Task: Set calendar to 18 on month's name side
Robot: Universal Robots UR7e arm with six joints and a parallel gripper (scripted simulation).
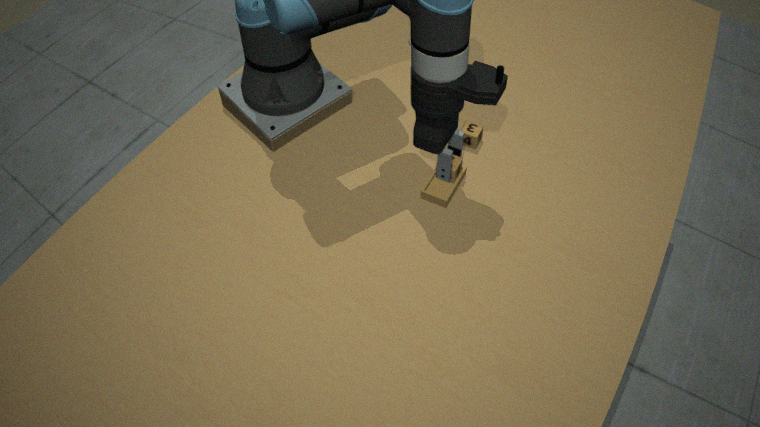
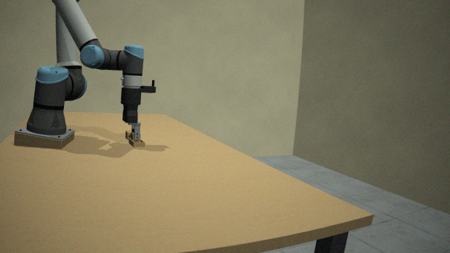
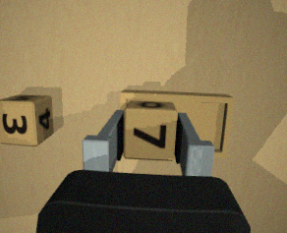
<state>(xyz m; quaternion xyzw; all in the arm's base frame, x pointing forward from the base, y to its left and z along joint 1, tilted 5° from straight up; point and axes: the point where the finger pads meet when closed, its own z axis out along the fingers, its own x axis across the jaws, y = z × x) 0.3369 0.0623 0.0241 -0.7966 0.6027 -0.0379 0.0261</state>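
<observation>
The wooden tray is 3 cm below my hand and 2 cm to the right of it.
</observation>
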